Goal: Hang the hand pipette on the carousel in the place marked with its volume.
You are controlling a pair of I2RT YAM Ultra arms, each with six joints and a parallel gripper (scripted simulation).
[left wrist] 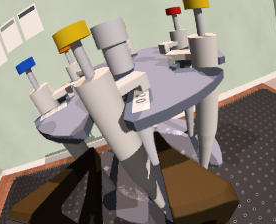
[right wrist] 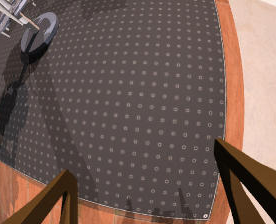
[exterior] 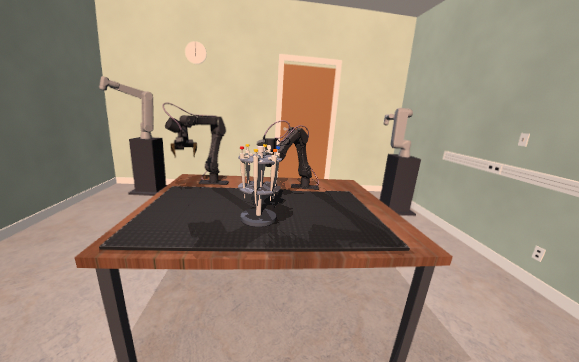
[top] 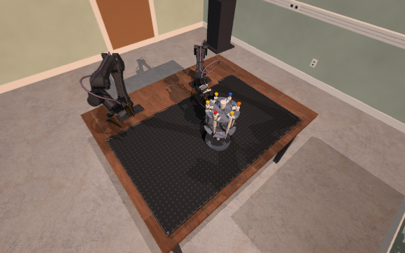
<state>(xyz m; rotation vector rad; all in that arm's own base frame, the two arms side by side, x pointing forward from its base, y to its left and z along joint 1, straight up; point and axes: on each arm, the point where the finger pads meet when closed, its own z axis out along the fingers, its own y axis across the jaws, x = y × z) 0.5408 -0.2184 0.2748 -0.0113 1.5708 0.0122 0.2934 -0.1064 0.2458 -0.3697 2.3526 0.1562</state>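
My left hand is 1 cm short of the pipette, 2 cm to the left of it and 2 cm above it.
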